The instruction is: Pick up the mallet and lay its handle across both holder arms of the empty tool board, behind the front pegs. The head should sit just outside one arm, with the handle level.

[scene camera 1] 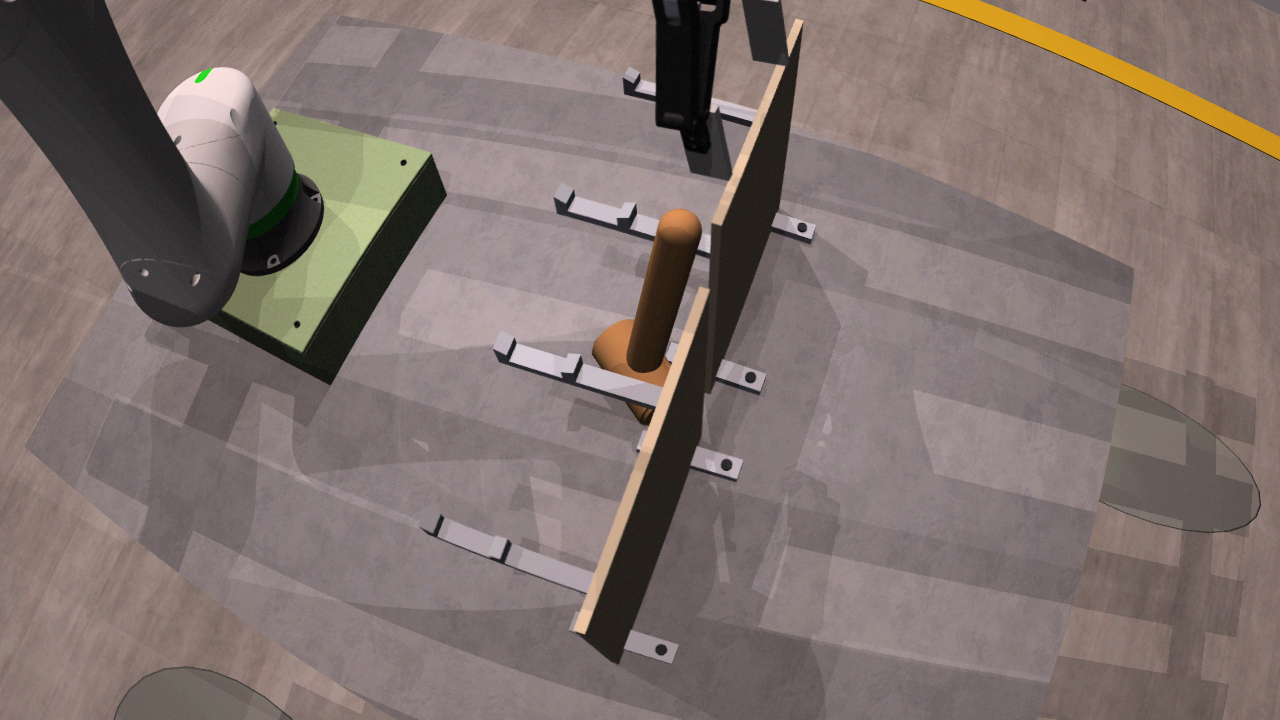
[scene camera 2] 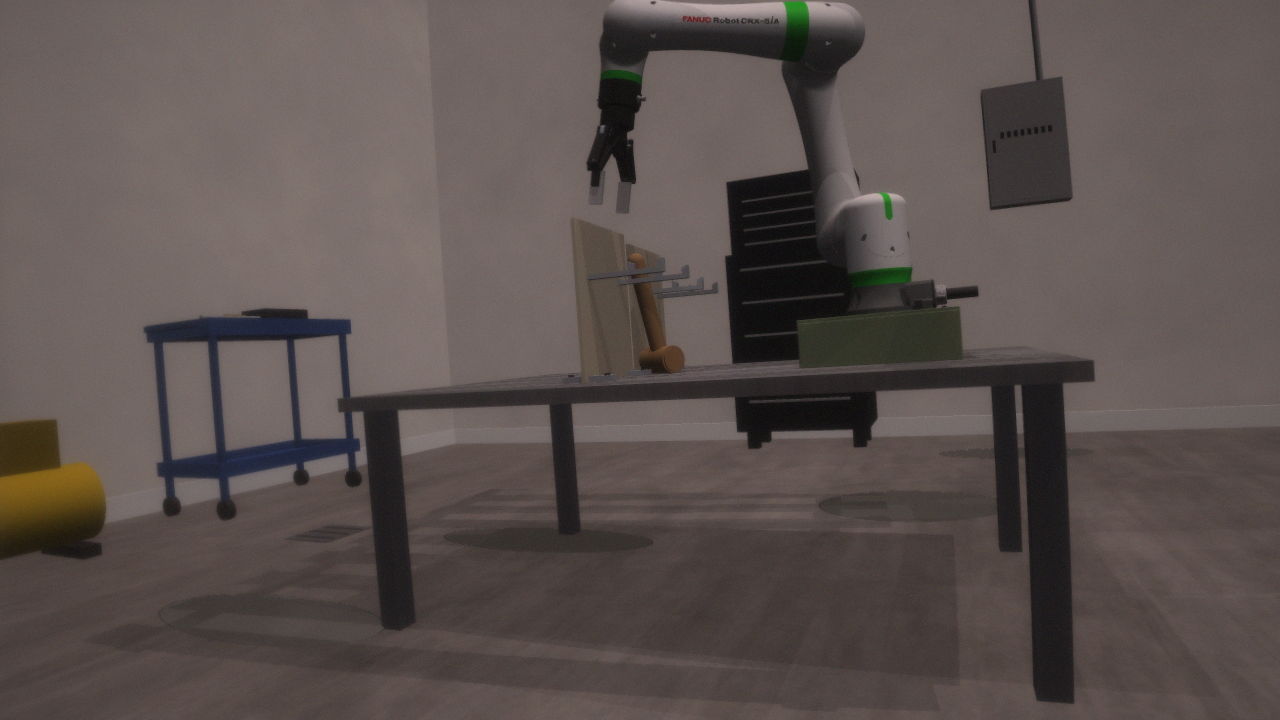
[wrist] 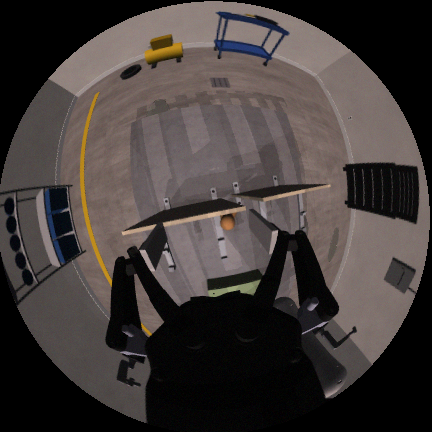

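Where they show: gripper, fingertip midpoint: point(scene camera 1: 743, 112) point(scene camera 2: 609, 208) point(wrist: 206, 224); arm's base, link origin: point(scene camera 1: 272, 225) point(scene camera 2: 883, 314).
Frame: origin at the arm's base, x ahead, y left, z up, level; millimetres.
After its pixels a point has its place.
Note:
The brown wooden mallet point(scene camera 1: 663, 295) @[x 516, y 41, z 97 mm] point(scene camera 2: 649, 308) @[x 496, y 67, z 54 mm] point(wrist: 227, 222) @[x 523, y 73, z 179 mm] stands head down on the table, its handle rising at a slight lean between the neighbouring arms of two upright tool boards. One board point(scene camera 1: 751, 197) @[x 559, y 141, z 144 mm] point(wrist: 185, 215) @[x 558, y 162, z 208 mm] is at the upper right in scene camera 1, the other board point(scene camera 1: 657, 510) @[x 588, y -133, z 65 mm] point(wrist: 280, 192) @[x 581, y -62, z 198 mm] at lower centre. Each has two grey holder arms with raised pegs; no tool shows on either board's arms. My gripper point(scene camera 1: 738, 94) @[x 552, y 122, z 279 mm] point(scene camera 2: 610, 192) @[x 552, y 122, z 279 mm] point(wrist: 206, 224) @[x 552, y 122, z 279 mm] is open and empty, pointing down above the boards' height, with one finger on each side of the upper-right board's top edge region in scene camera 1.
The green base block point(scene camera 1: 358, 214) @[x 111, y 55, z -2 mm] point(scene camera 2: 881, 338) @[x -7, y 167, z -48 mm] point(wrist: 235, 285) @[x 146, y 28, z -5 mm] carries the robot on the peg side of the boards. The table point(scene camera 1: 895, 573) @[x 831, y -66, z -95 mm] point(scene camera 2: 716, 385) @[x 228, y 450, z -104 mm] bears everything. A blue cart point(scene camera 2: 250, 329) point(wrist: 245, 49) and black tool cabinet point(scene camera 2: 778, 268) point(wrist: 382, 190) stand away from the table.

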